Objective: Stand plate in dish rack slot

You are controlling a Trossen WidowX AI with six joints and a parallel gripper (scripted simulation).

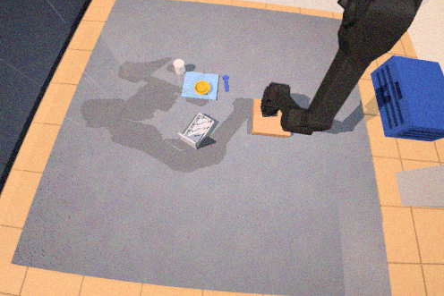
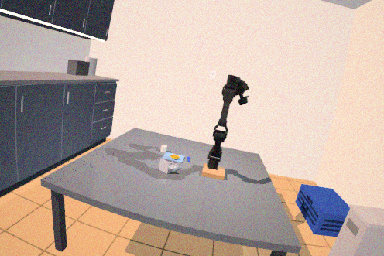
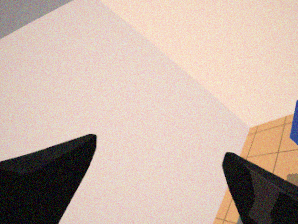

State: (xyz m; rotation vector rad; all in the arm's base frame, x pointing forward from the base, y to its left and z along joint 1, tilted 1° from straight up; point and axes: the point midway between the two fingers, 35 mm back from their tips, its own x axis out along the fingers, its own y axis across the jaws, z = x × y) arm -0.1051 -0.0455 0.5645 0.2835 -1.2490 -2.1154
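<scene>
The yellow plate is 590 mm below my gripper tip, 410 mm ahead of it and 60 mm to the right of it. From my gripper tip the other things lie so: blue spoon (600 mm below, 300 mm ahead, 100 mm to the right); then dish rack (580 mm below, 430 mm ahead, 140 mm to the left); then light blue mat (600 mm below, 420 mm ahead, 80 mm to the right).
</scene>
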